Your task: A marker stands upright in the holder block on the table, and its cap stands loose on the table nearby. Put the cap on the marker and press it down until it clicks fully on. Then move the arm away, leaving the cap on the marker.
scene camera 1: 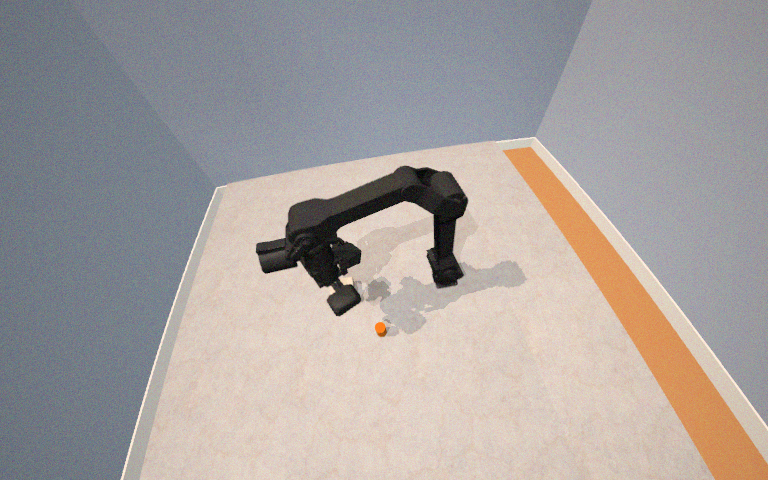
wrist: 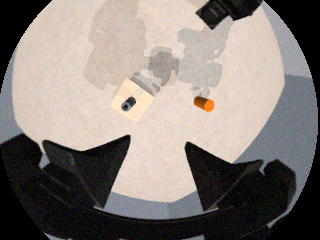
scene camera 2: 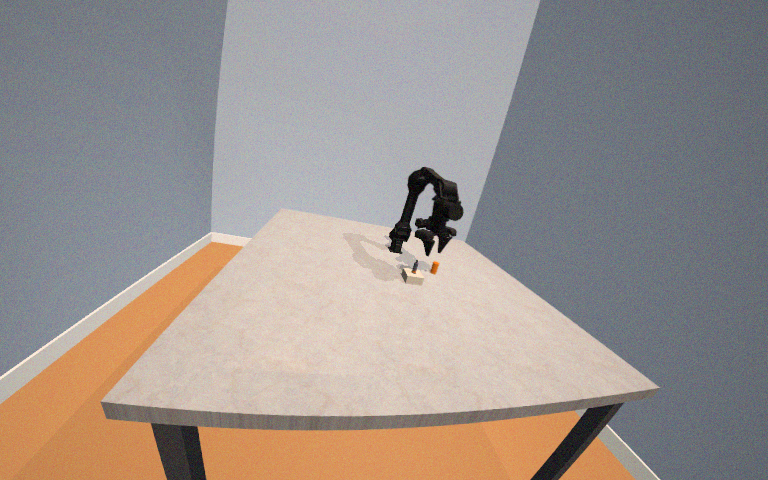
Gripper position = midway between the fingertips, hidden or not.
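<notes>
You can see my gripper (scene camera 1: 335,295) here, and you can see my gripper (wrist: 158,142) too. There's also my gripper (scene camera 2: 433,254).
</notes>
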